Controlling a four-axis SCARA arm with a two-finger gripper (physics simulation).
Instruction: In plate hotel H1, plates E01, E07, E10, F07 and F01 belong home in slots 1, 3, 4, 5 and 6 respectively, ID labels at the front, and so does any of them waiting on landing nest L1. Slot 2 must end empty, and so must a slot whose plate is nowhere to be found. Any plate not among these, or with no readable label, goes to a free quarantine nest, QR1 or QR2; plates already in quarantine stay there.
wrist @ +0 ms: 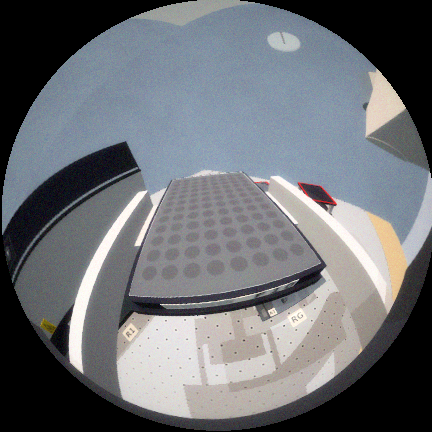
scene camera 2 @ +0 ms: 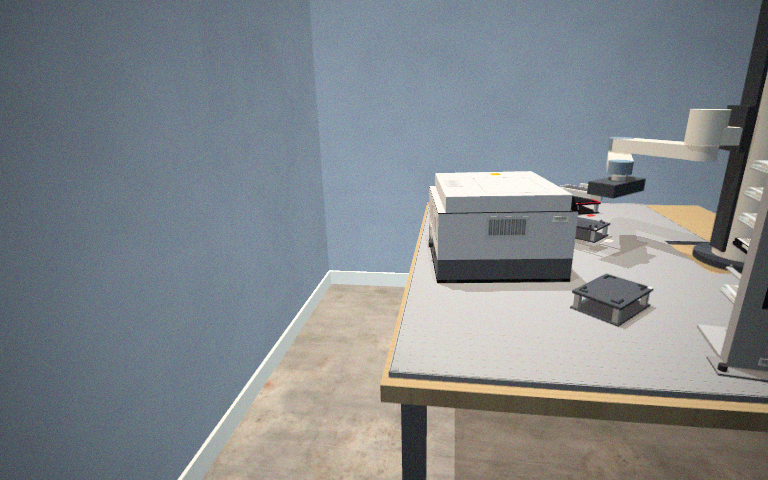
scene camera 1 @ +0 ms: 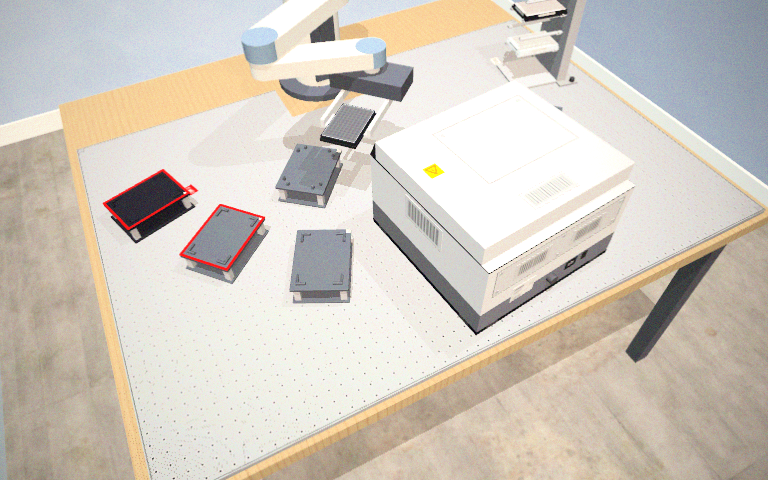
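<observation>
My gripper is shut on a black-rimmed plate with a grey top and rows of dark wells. The plate is level and raised above the table, just behind the grey pegged nest. A pale label strip runs along its near edge; its ID cannot be read at this angle. Part of hotel H1 shows at the view edges, with a dark plate on a shelf. Two red-outlined nests stand at the left: one has a bare grey top, the other looks black on top.
The grey pegged nest stands near the held plate. A grey nest stands in front of it. A big white device is to the right. Another grey nest stands between device and hotel. The RG marker lies below the plate.
</observation>
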